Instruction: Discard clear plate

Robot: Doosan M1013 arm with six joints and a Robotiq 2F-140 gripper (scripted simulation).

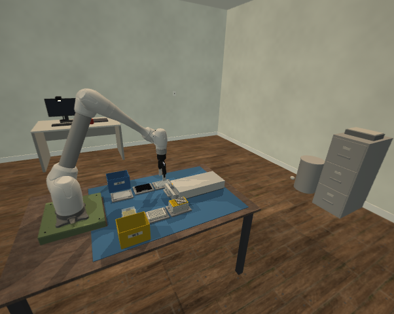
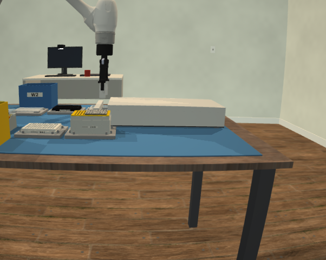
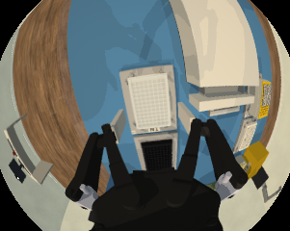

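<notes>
Now: hand 8 cm above the clear plate. From my hand the other things lie so: grey nest (9 cm below); black plate (17 cm behind, 8 cm below, 2 cm to the left); blue bin W2 (34 cm behind, 17 cm to the left, 6 cm below).
</notes>
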